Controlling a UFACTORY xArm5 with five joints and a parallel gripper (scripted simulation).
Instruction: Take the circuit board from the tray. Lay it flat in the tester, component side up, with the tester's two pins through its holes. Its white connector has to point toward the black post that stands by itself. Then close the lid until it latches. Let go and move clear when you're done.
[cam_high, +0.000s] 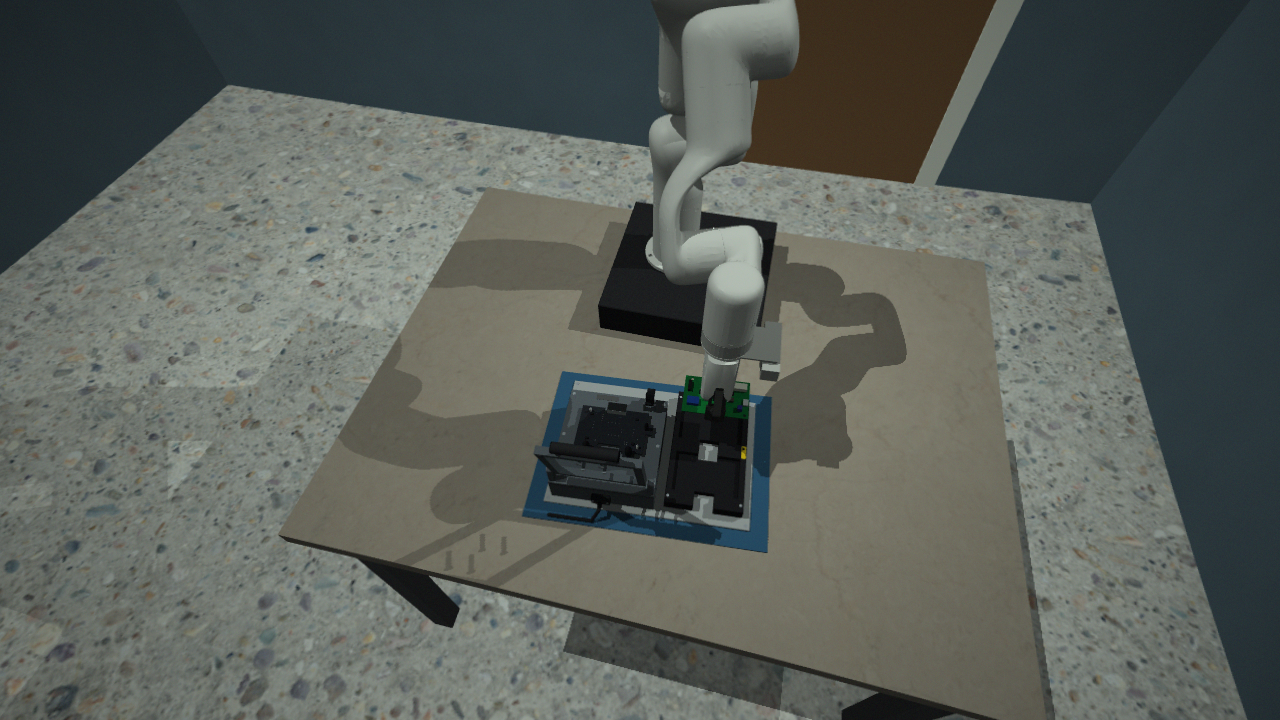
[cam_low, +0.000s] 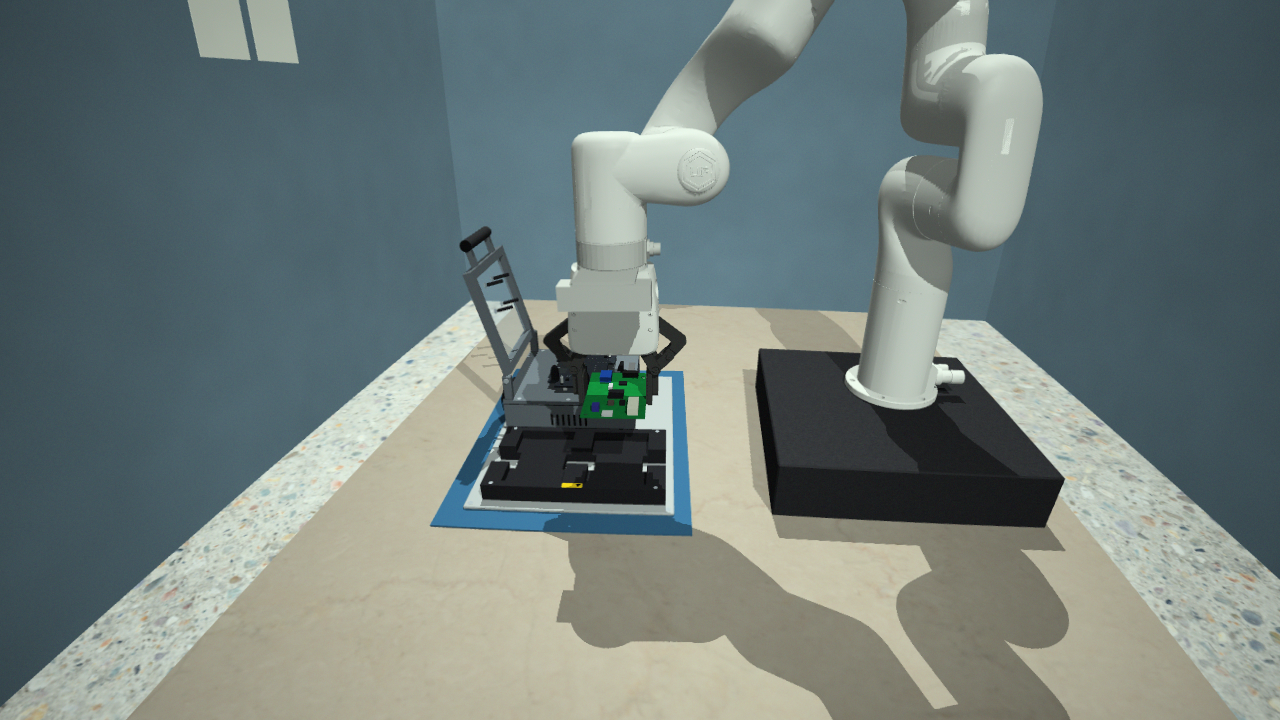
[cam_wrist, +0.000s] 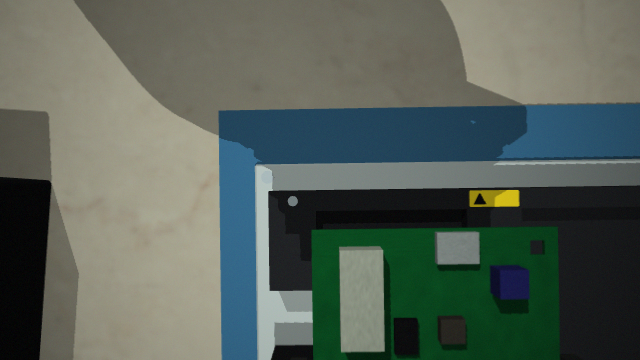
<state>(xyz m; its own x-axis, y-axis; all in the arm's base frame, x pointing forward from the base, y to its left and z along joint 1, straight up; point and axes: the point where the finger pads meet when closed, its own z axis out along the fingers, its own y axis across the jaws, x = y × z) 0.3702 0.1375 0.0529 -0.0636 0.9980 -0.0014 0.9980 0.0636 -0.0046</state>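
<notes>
Now: the grey tester 13 cm to the right of my hand, 10 cm ahead of it and 1 cm below it. The rest, counted from my hand: framed lid: 19 cm ahead, 16 cm to the right, 6 cm above; green circuit board: right at my hand; black nest: 16 cm to the right, 8 cm ahead, 5 cm below.
</notes>
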